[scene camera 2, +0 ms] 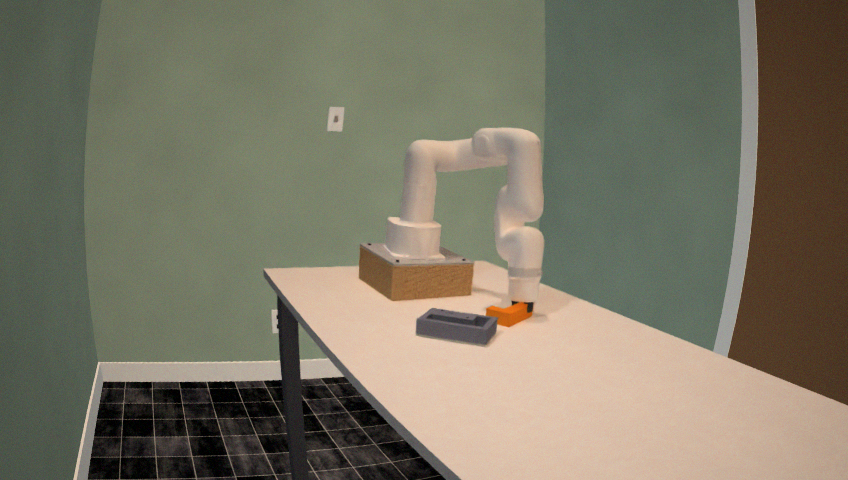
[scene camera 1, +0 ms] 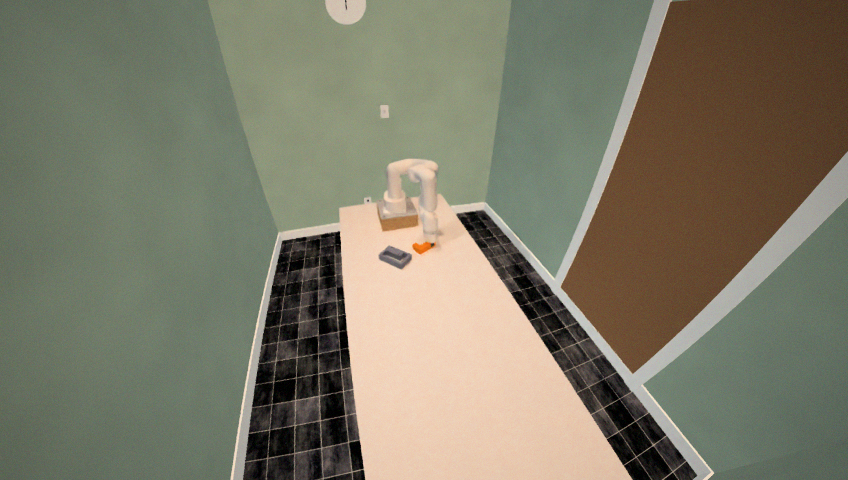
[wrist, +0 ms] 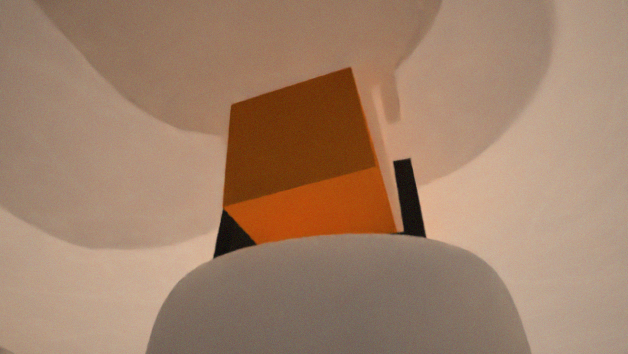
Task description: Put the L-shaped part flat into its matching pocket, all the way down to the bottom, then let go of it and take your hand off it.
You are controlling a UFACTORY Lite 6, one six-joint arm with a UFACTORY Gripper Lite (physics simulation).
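Frame: origin at the arm's base, x ahead, y left, z up, level; metres.
Seen in the pictures: hand, its tool point: [scene camera 2: 522, 306] [scene camera 1: 429, 242] [wrist: 324, 229]; arm's base, origin of its link: [scene camera 2: 413, 253] [scene camera 1: 395, 207].
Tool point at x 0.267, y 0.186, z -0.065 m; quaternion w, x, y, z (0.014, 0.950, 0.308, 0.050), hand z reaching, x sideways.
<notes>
Pixels of each thing's top centre, then the offset from my tool point to it. Level surfaces: height alone.
- orange L-shaped part, centre of its top: [wrist: 310, 300] [scene camera 2: 511, 305] [scene camera 1: 424, 243] 0.007 m ahead, 0.032 m right, 0.005 m up
- grey block, centre of its top: [scene camera 2: 458, 318] [scene camera 1: 394, 254] 0.097 m ahead, 0.184 m right, 0.012 m up
- table, height of its surface: 0.025 m down
The orange L-shaped part [scene camera 1: 421, 247] [scene camera 2: 504, 315] [wrist: 300, 145] lies flat on the table, to the right of the dark grey block in both scene views. The grey block [scene camera 1: 388, 261] [scene camera 2: 452, 332] has the recessed pocket in its top; the pocket's floor is partly hidden. My gripper [scene camera 1: 432, 243] [scene camera 2: 523, 306] [wrist: 315, 186] points down, low over the part's right arm, and is open. In the wrist view the arm of the part stands between the black fingers. A gap shows between it and the right finger; the left finger is partly hidden behind the part.
The robot's wooden base box [scene camera 1: 398, 222] [scene camera 2: 431, 280] stands at the back of the table [scene camera 1: 440, 356] [scene camera 2: 595, 404], behind the grey block. The table's left edge runs to the left of the block, with dark tiled floor [scene camera 1: 291, 380] [scene camera 2: 196, 428] below.
</notes>
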